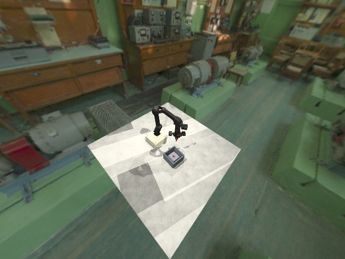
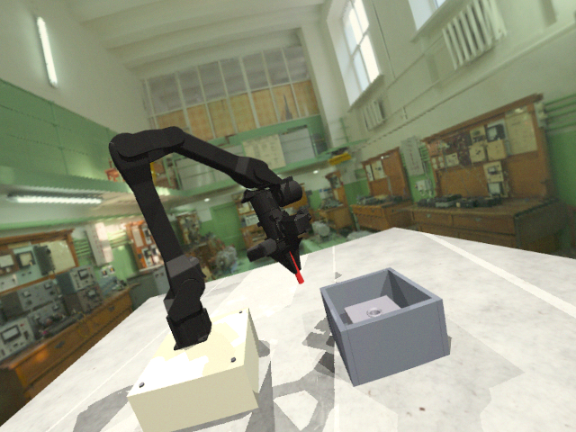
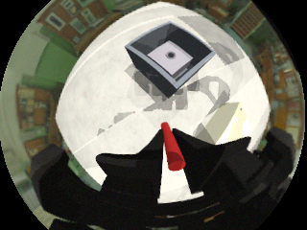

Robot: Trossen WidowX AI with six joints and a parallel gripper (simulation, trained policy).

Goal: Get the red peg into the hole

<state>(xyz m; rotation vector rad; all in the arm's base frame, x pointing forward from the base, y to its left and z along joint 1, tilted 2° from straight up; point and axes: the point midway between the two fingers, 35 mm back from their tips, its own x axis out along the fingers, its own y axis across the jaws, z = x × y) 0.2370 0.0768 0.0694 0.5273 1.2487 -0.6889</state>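
My gripper tip is 10 cm short of the plate, 15 cm to the left of it and 8 cm above it. The rest, counted from my gripper tip: red peg: 1 cm above; grey box: 10 cm ahead, 15 cm to the right, 10 cm below.
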